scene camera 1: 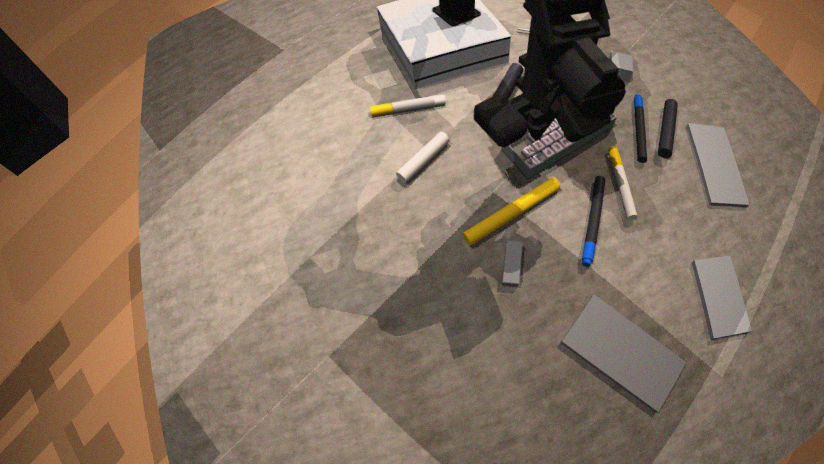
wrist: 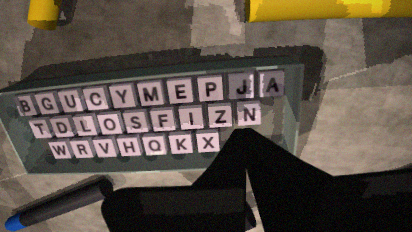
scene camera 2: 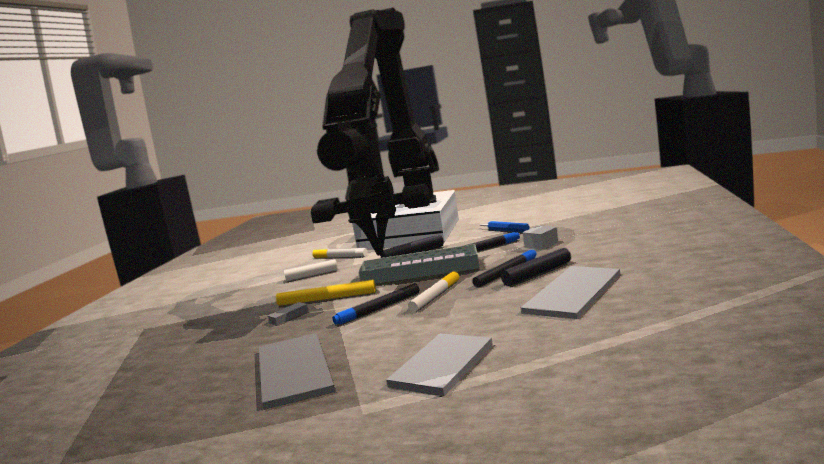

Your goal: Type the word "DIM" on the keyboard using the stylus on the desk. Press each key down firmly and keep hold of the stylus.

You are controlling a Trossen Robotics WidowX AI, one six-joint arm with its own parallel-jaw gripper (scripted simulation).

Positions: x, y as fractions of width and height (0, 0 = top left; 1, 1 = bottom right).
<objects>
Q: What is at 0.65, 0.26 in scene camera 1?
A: My gripper.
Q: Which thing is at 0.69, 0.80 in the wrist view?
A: My gripper.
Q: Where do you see a yellow cylinder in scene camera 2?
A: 0.45, 0.62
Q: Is my gripper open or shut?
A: Shut.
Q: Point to a dark cylinder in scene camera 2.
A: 0.62, 0.59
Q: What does my gripper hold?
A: Nothing.
</objects>
